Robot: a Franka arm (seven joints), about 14 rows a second.
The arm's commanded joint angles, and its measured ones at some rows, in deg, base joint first. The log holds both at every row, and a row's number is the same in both.
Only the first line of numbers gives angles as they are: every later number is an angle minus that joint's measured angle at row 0.
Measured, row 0:
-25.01, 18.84, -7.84, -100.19, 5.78, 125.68, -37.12
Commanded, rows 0 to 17:
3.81, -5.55, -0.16, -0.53, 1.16, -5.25, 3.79
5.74, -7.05, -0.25, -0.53, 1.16, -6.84, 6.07
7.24, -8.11, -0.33, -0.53, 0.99, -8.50, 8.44
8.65, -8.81, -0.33, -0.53, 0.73, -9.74, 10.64
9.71, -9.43, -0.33, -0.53, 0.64, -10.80, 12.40
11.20, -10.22, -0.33, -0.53, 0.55, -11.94, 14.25
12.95, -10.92, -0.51, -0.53, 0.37, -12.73, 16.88
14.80, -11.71, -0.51, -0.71, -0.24, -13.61, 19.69
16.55, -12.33, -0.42, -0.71, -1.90, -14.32, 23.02
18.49, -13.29, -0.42, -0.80, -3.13, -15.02, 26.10
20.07, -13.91, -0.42, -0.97, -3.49, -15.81, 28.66
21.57, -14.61, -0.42, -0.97, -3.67, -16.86, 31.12
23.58, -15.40, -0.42, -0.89, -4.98, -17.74, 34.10
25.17, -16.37, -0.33, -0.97, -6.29, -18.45, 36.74
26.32, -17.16, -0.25, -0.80, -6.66, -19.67, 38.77
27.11, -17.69, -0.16, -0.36, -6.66, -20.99, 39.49
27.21, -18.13, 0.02, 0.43, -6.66, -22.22, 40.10
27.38, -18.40, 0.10, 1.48, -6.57, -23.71, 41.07
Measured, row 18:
26.69, -16.75, 0.41, 0.56, -5.66, -20.55, 38.90
